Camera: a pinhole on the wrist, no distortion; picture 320 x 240 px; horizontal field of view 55.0 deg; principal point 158.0 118.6 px. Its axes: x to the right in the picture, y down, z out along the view. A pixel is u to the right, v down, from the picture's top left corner.
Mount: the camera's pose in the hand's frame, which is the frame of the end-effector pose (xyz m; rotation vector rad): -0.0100 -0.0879 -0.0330 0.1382 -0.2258 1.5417
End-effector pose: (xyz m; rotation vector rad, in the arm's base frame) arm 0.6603 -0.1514 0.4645 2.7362 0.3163 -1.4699
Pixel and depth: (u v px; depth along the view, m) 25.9 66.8 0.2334
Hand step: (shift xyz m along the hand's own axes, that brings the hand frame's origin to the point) 0.0143 -0.2402 0.1727
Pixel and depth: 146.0 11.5 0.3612
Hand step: 0.0945 -0.1880 0.3213
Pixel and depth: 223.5 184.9 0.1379
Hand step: -0.0472 -0.0902 0.1062
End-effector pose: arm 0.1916 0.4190 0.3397 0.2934 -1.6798 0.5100
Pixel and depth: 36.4 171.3 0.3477
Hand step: -0.0916 -0.3000 0.2699
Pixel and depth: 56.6 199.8 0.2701
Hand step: -0.0981 -0.2347 0.2051
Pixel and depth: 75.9 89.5 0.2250
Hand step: -0.0026 -0.1986 0.1729
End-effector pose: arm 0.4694 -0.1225 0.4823 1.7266 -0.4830 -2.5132
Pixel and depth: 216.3 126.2 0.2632
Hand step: -0.0310 -0.0996 0.2339
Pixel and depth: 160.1 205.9 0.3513
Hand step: -0.1299 -0.1635 0.3036
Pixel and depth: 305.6 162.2 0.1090
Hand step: -0.0310 -0.0616 0.0842
